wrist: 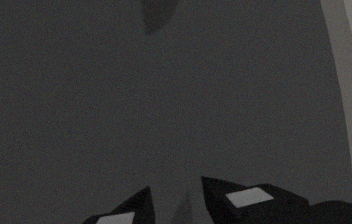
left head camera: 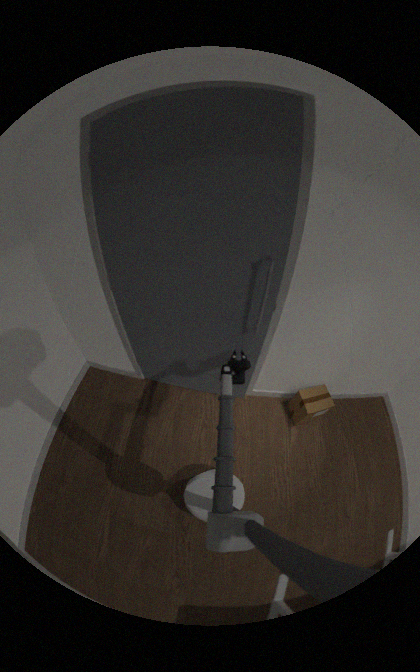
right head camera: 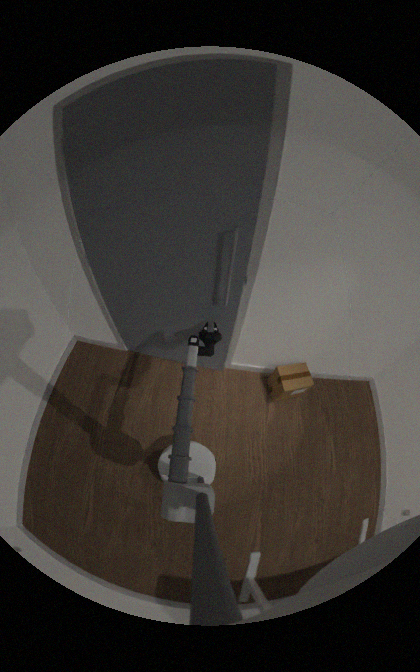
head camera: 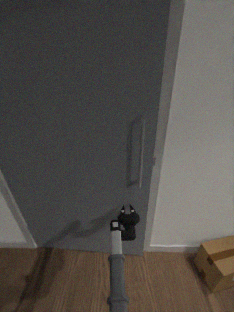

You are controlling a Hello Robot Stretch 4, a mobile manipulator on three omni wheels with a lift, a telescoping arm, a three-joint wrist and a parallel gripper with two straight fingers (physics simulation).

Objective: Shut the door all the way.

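Places are measured from the robot's base along level axes (x left, y ahead, z down), in millimetres.
Pixels of known places: gripper, fingertip midpoint: (wrist: 178, 196) (left head camera: 237, 350) (right head camera: 210, 322) (head camera: 126, 205).
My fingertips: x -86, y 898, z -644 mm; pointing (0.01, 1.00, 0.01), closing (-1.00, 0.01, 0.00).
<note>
Behind a point stands the place of what it marks.
The dark grey door (head camera: 75, 100) {x 175, y 949, z -1354 mm} (left head camera: 195, 225) {x 185, y 950, z -1389 mm} (right head camera: 160, 200) {x 186, y 950, z -1386 mm} (wrist: 175, 100) {x -97, y 911, z -719 mm} fills most of the opening. Its lower right corner stands slightly forward of the wall's base line, so it looks a little ajar on the handle side. Its long vertical bar handle (head camera: 142, 152) {x -158, y 834, z -1103 mm} (left head camera: 266, 295) {x -183, y 900, z -1068 mm} (right head camera: 231, 267) {x -159, y 835, z -1102 mm} is near the right edge. My gripper (head camera: 128, 207) {x -86, y 898, z -644 mm} (left head camera: 239, 354) {x -86, y 898, z -644 mm} (right head camera: 211, 325) {x -86, y 898, z -644 mm} (wrist: 178, 196) {x -86, y 898, z -644 mm} is open and empty, with its fingertips toward the door's face, below and left of the handle. Whether the tips touch the door is unclear.
The pale door frame (head camera: 162, 125) {x -280, y 934, z -1211 mm} (wrist: 340, 50) {x -287, y 933, z -747 mm} runs along the door's right side. A cardboard box (head camera: 212, 272) {x -707, y 659, z -152 mm} (left head camera: 312, 402) {x -792, y 695, z -251 mm} (right head camera: 292, 380) {x -810, y 689, z -251 mm} sits on the floor by the wall, right of the door. White legs (left head camera: 281, 590) (right head camera: 252, 567) show at the lower right.
</note>
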